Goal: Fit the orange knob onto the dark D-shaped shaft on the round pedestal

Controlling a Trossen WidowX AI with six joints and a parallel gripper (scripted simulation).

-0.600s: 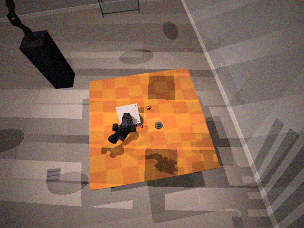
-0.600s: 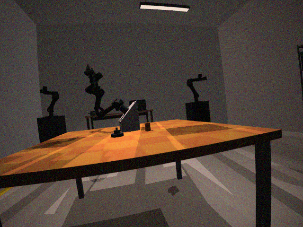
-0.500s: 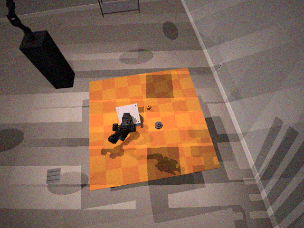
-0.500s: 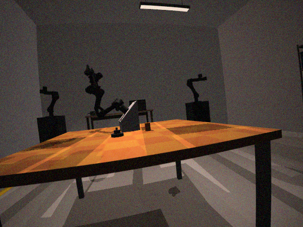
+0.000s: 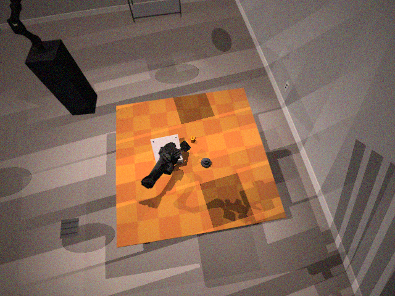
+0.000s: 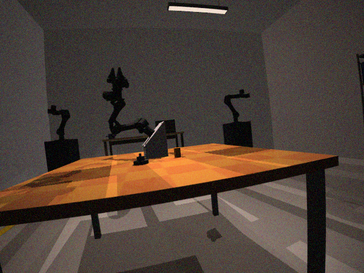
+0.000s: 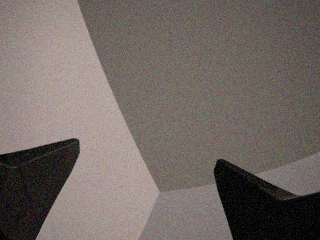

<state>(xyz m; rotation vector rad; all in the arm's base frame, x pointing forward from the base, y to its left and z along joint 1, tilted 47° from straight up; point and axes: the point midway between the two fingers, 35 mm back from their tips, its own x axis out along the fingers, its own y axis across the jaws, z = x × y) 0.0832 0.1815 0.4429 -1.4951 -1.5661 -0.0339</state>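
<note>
Now: the orange knob 80 mm ahead of my gripper tip, 340 mm to the left of it and 590 mm below it. Round my gripper tip: round dark pedestal (180 mm ahead, 110 mm to the left, 590 mm below).
</note>
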